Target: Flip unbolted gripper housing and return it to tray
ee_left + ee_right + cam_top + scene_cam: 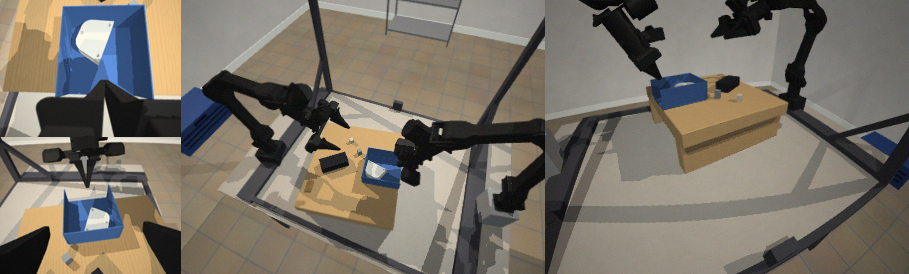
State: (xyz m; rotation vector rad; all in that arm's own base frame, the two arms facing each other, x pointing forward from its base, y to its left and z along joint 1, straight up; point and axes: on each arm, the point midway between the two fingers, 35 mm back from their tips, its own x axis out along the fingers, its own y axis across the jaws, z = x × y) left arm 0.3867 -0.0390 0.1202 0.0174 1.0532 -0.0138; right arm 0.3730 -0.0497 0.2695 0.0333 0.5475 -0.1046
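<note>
Right now my left hand is 90 mm to the left of the blue tray and 80 mm above it. Also, from my left hand: wooden platform (180 mm to the right, 160 mm below, 10 mm ahead).
</note>
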